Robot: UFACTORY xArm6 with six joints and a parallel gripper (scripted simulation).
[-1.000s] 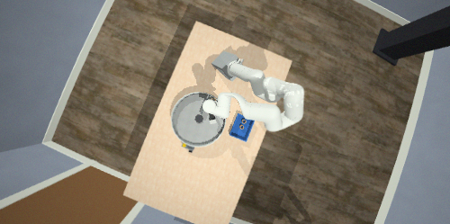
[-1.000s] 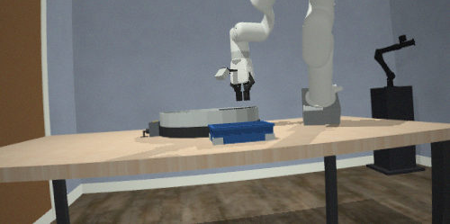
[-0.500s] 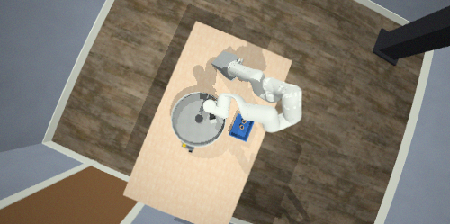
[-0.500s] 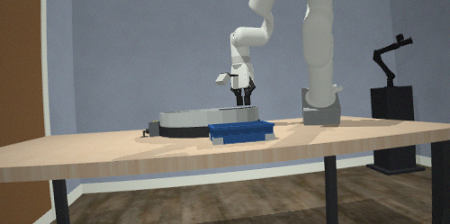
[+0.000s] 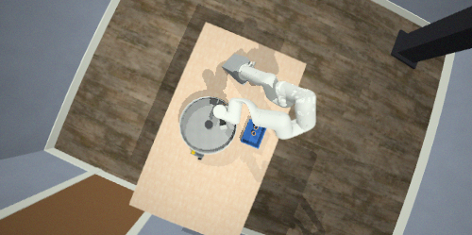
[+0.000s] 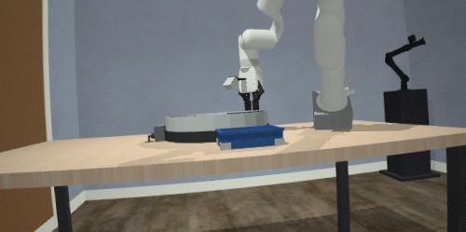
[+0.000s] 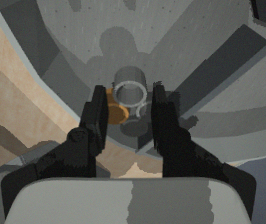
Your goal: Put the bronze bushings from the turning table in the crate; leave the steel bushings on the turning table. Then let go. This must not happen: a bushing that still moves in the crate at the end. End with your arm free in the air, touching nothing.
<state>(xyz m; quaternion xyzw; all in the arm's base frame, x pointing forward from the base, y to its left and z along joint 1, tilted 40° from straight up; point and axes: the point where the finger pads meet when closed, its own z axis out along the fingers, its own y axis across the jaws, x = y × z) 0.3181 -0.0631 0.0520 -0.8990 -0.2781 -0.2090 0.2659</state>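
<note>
My hand is 140 mm short of the grey turning table, 40 mm to the left of it and 70 mm above it. The rest, counted from my hand: blue crate 50 mm ahead, 290 mm to the left, 90 mm below.
</note>
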